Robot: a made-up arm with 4 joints.
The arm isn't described. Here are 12 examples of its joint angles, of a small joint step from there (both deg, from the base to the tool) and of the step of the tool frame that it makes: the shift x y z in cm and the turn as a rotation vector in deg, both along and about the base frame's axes.
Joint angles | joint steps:
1: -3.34 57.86 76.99 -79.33 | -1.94 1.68 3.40 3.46
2: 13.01 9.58 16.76 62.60 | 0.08 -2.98 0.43 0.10
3: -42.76 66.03 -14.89 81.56 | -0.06 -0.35 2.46 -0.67
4: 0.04 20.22 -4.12 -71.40 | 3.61 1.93 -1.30 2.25
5: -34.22 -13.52 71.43 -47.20 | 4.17 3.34 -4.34 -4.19
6: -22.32 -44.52 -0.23 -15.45 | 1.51 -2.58 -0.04 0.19
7: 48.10 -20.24 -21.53 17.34 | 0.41 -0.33 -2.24 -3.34
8: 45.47 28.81 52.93 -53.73 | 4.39 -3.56 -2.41 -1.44
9: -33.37 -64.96 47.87 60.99 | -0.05 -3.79 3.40 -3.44
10: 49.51 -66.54 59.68 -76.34 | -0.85 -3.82 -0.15 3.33
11: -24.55 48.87 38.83 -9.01 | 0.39 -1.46 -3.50 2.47
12: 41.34 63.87 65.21 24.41 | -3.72 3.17 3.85 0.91
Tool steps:
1: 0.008 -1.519 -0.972 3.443 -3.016 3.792
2: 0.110 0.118 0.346 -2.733 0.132 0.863
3: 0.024 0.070 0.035 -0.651 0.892 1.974
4: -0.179 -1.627 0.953 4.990 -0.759 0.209
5: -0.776 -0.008 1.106 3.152 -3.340 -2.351
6: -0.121 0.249 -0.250 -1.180 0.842 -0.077
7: -0.113 1.099 0.706 -1.067 2.186 -3.897
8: 0.665 0.740 1.288 -1.583 3.166 0.307
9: -0.193 1.019 -0.163 -5.227 0.674 -4.328
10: -0.732 0.662 -1.276 -1.119 -0.488 1.819
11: -0.261 0.920 -0.552 0.323 -1.986 -2.384
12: 1.055 -0.158 -1.023 1.617 -4.838 -0.333
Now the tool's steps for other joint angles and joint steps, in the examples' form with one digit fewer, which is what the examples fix.
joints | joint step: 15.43 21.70 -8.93 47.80 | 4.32 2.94 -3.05 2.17
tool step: -0.04 0.72 -0.32 5.94 -0.11 -2.36
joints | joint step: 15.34 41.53 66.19 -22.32 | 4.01 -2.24 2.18 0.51
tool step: 0.69 0.19 -0.40 2.48 0.65 2.63
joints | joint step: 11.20 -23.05 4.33 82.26 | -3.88 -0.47 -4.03 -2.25
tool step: -0.69 -0.58 0.46 -5.30 -3.91 -4.82
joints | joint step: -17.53 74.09 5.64 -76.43 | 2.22 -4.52 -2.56 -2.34
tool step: 1.21 2.05 0.81 -2.65 4.49 -2.68
